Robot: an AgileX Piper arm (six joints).
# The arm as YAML. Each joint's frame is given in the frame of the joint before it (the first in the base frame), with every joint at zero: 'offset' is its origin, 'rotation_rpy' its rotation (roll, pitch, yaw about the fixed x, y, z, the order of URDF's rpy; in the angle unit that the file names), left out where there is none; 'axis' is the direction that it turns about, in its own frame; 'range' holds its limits. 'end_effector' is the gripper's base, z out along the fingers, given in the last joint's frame.
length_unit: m
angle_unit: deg
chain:
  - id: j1
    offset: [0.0, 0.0, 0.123]
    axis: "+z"
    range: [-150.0, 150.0]
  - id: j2
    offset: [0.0, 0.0, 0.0]
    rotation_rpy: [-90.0, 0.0, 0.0]
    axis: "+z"
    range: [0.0, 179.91]
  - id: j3
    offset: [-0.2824, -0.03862, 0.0]
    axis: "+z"
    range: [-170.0, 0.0]
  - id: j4
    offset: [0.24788, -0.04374, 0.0]
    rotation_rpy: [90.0, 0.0, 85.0]
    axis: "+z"
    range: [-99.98, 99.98]
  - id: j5
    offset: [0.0, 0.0, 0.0]
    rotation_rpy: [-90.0, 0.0, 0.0]
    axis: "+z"
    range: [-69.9, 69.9]
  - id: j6
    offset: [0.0, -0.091, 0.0]
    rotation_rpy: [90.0, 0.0, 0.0]
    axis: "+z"
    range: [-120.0, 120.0]
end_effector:
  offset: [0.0, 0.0, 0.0]
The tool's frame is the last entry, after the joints.
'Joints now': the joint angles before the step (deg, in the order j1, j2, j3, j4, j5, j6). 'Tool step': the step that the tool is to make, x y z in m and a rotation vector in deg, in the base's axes. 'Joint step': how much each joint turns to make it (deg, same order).
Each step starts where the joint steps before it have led.
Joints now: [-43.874 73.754 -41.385 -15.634 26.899 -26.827]
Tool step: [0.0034 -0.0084 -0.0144 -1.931 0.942 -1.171]
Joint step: [-0.007 3.167 1.181 -9.024 -4.014 8.611]
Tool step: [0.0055 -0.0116 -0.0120 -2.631 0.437 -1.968]
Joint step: [0.012 3.841 0.111 -14.412 -3.147 14.667]
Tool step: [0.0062 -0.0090 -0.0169 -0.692 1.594 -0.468]
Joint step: [0.052 4.499 -0.019 -11.722 -1.719 11.384]
